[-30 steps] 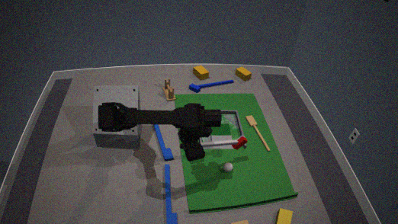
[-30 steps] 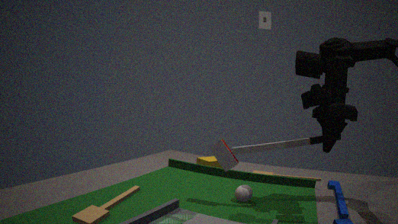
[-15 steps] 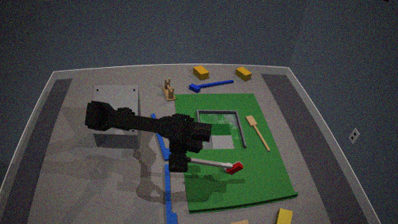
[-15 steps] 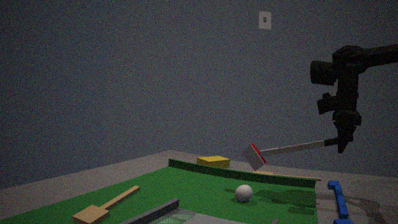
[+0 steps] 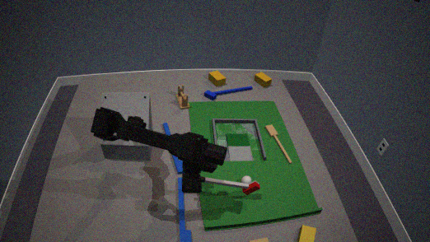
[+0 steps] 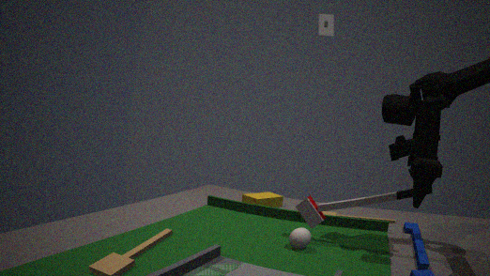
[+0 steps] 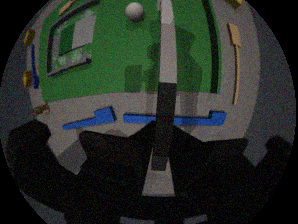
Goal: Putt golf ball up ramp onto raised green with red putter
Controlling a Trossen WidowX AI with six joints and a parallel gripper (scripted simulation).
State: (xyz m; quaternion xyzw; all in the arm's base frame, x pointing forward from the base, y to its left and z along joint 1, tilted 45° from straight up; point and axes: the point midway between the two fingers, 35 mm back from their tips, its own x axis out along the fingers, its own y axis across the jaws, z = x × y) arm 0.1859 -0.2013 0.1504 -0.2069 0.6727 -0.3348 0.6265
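Right now the red putter is 12 cm ahead of my gripper tip and 1 cm to the right of it. Also, from my gripper tip: white golf ball: 23 cm ahead, 3 cm to the left, 8 cm below; blue putter: 31 cm ahead, 63 cm to the left, 9 cm below; yellow block: 39 cm ahead, 29 cm to the right, 9 cm below.
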